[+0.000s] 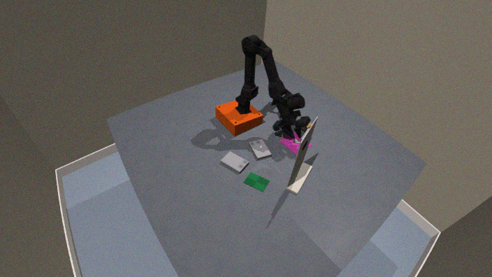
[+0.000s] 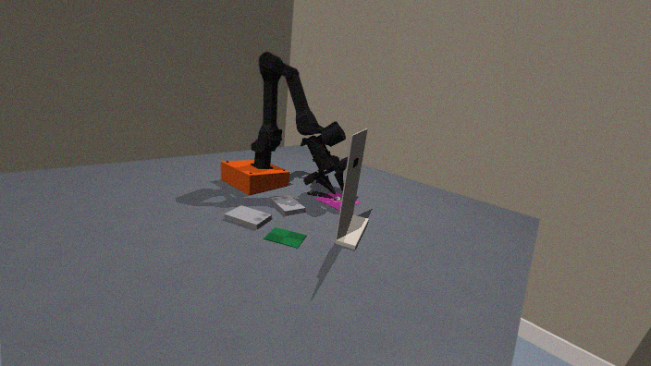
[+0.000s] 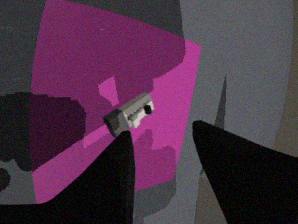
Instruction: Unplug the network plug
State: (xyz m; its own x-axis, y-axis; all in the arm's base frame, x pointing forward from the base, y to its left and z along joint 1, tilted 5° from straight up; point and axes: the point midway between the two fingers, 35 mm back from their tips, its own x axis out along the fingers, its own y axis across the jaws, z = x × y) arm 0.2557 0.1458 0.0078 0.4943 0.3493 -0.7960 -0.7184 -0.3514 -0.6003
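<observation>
The pale plug lies 2 cm below my gripper tip. The rest, counted from my gripper tip: pale upright panel: 17 cm ahead, 13 cm to the right, 9 cm above; small tan cube: 6 cm behind, 12 cm to the left, 2 cm below; magenta square: 3 cm below.
</observation>
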